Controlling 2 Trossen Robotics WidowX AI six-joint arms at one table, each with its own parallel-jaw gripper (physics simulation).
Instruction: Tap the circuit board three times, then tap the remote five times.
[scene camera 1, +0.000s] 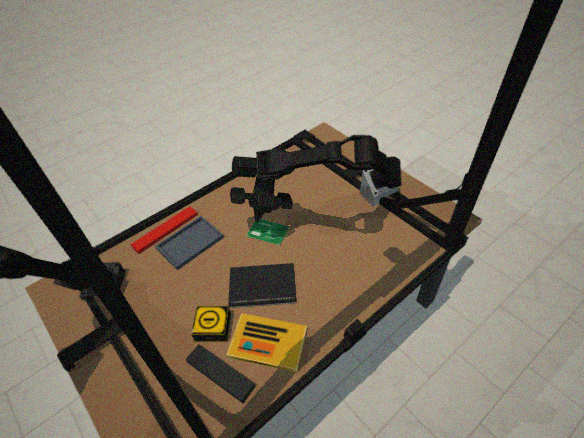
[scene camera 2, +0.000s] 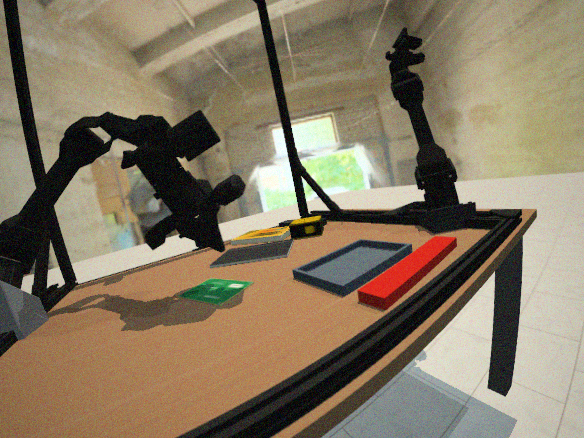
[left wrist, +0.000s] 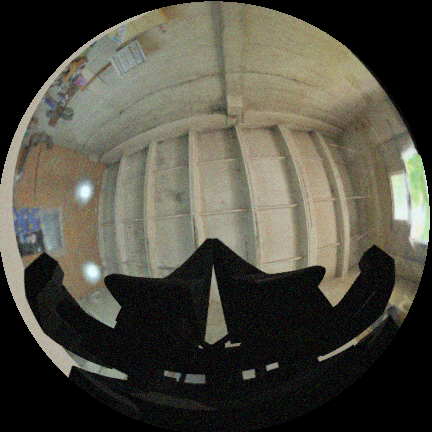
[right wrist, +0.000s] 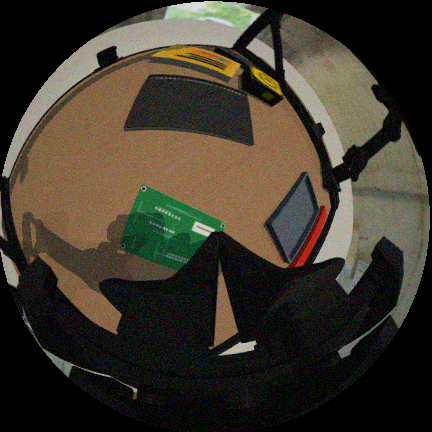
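Observation:
A green circuit board (scene camera 1: 270, 233) (scene camera 2: 215, 291) (right wrist: 162, 220) lies flat on the table. My right gripper (scene camera 1: 257, 219) (scene camera 2: 222, 248) (right wrist: 216, 236) is shut and empty, pointing down, its tips a little above the board. In the right wrist view the fingers hide the board's near corner. A long dark grey slab (scene camera 1: 220, 373), which looks like the remote, lies flat at the bottom of scene camera 1, far from my right gripper. My left gripper (scene camera 2: 404, 32) (left wrist: 211, 242) is shut and empty, raised high above its base and pointing up.
A black notebook (scene camera 1: 262, 284) (scene camera 2: 252, 253) (right wrist: 190, 107) lies between the board and a yellow tape measure (scene camera 1: 210, 322) and yellow booklet (scene camera 1: 268, 342). A blue-grey tray (scene camera 1: 190, 242) (scene camera 2: 352, 266) and red bar (scene camera 1: 164, 229) (scene camera 2: 407, 272) lie side by side. Black frame posts (scene camera 1: 497, 125) rise from the table.

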